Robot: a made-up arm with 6 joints. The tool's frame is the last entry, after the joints.
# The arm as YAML. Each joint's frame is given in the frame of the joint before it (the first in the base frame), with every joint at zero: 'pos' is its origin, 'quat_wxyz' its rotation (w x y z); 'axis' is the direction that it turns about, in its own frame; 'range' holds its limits. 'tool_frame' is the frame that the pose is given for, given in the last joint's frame.
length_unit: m
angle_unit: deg
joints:
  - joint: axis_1
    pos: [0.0, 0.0, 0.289]
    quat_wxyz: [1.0, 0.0, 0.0, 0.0]
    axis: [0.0, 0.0, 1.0]
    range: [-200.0, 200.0]
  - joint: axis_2
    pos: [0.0, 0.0, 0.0]
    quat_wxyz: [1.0, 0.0, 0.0, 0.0]
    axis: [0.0, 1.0, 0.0]
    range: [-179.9, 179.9]
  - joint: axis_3
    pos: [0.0, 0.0, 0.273]
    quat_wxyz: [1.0, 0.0, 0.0, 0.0]
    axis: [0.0, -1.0, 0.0]
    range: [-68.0, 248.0]
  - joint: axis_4
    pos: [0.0, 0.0, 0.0]
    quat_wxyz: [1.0, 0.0, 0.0, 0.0]
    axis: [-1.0, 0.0, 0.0]
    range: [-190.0, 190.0]
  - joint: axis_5
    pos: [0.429, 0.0, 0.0]
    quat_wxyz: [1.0, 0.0, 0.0, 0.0]
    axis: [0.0, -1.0, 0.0]
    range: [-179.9, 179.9]
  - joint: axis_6
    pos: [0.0, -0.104, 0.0]
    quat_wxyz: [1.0, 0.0, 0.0, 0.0]
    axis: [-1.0, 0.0, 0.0]
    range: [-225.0, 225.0]
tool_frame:
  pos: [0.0, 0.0, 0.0]
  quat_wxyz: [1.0, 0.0, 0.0, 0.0]
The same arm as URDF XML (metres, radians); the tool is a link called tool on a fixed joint. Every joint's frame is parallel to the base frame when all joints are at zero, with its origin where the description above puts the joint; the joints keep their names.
<robot name="arm">
<link name="base"/>
<link name="link1"/>
<link name="link2"/>
<link name="link3"/>
<link name="link4"/>
<link name="link5"/>
<link name="link6"/>
<link name="tool"/>
<joint name="axis_1" type="revolute"><parent link="base"/><child link="link1"/><origin xyz="0 0 0.289"/><axis xyz="0 0 1"/><limit lower="-3.4907" upper="3.4907"/></joint>
<joint name="axis_2" type="revolute"><parent link="link1"/><child link="link2"/><origin xyz="0 0 0"/><axis xyz="0 1 0"/><limit lower="-3.1398" upper="3.1398"/></joint>
<joint name="axis_3" type="revolute"><parent link="link2"/><child link="link3"/><origin xyz="0 0 0.273"/><axis xyz="0 -1 0"/><limit lower="-1.1868" upper="4.3284"/></joint>
<joint name="axis_4" type="revolute"><parent link="link3"/><child link="link4"/><origin xyz="0 0 0"/><axis xyz="-1 0 0"/><limit lower="-3.3161" upper="3.3161"/></joint>
<joint name="axis_5" type="revolute"><parent link="link4"/><child link="link5"/><origin xyz="0.429 0 0"/><axis xyz="0 -1 0"/><limit lower="-3.1398" upper="3.1398"/></joint>
<joint name="axis_6" type="revolute"><parent link="link5"/><child link="link6"/><origin xyz="0 -0.104 0"/><axis xyz="-1 0 0"/><limit lower="-3.927" upper="3.927"/></joint>
<joint name="tool_fixed" type="fixed"><parent link="link6"/><child link="tool"/><origin xyz="0 0 0"/></joint>
</robot>

